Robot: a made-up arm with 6 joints. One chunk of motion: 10 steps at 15 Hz.
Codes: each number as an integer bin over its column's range. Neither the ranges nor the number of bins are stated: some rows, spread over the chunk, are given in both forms.
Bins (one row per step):
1: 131 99 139 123 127 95
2: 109 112 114 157 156 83
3: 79 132 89 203 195 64
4: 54 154 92 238 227 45
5: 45 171 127 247 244 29
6: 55 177 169 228 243 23
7: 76 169 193 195 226 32
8: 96 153 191 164 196 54
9: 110 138 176 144 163 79
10: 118 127 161 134 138 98
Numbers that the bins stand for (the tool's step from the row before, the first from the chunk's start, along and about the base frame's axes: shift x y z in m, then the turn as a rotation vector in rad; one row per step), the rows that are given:
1: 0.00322 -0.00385 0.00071 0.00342 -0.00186 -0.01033
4: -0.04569 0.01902 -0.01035 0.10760 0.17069 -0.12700
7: -0.03172 0.02525 0.01341 0.06865 0.16896 -0.15733
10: -0.00504 0.00779 0.00588 0.01339 0.01712 -0.00333
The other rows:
2: -0.01075 0.00156 -0.00518 0.03422 0.04818 -0.03833
3: -0.02981 0.00987 -0.01106 0.07589 0.11547 -0.08267
5: -0.05141 0.02608 -0.00212 0.11575 0.20002 -0.16433
6: -0.04506 0.02858 0.00776 0.09854 0.19829 -0.17833
8: -0.01901 0.01860 0.01294 0.04056 0.11720 -0.10600
9: -0.01012 0.01236 0.00941 0.02245 0.06025 -0.04767

